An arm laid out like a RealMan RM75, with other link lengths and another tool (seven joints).
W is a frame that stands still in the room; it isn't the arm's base.
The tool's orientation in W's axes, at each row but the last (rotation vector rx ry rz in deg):
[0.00, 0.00, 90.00]
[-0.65, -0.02, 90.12]
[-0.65, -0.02, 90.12]
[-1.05, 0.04, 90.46]
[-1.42, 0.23, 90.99]
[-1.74, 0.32, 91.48]
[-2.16, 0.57, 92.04]
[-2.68, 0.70, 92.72]
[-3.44, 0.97, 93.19]
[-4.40, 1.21, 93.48]
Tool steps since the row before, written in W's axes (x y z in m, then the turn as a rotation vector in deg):
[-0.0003, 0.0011, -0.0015, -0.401, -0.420, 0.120]
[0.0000, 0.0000, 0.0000, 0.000, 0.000, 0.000]
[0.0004, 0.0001, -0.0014, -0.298, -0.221, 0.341]
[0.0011, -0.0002, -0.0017, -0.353, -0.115, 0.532]
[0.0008, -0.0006, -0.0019, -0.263, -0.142, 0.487]
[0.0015, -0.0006, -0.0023, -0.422, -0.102, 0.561]
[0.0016, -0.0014, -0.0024, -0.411, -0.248, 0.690]
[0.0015, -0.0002, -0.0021, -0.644, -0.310, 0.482]
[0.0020, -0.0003, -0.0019, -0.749, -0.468, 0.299]
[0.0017, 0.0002, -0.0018, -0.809, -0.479, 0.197]
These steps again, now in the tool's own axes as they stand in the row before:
[0.0011, 0.0003, -0.0015, -0.420, 0.401, 0.120]
[0.0000, 0.0000, 0.0000, 0.000, 0.000, 0.000]
[0.0001, -0.0004, -0.0014, -0.223, 0.296, 0.342]
[-0.0002, -0.0011, -0.0017, -0.119, 0.348, 0.535]
[-0.0006, -0.0008, -0.0019, -0.146, 0.259, 0.488]
[-0.0006, -0.0014, -0.0023, -0.104, 0.416, 0.565]
[-0.0014, -0.0015, -0.0025, -0.254, 0.408, 0.690]
[-0.0002, -0.0014, -0.0021, -0.297, 0.648, 0.485]
[-0.0003, -0.0019, -0.0020, -0.440, 0.766, 0.298]
[0.0002, -0.0016, -0.0018, -0.441, 0.830, 0.197]

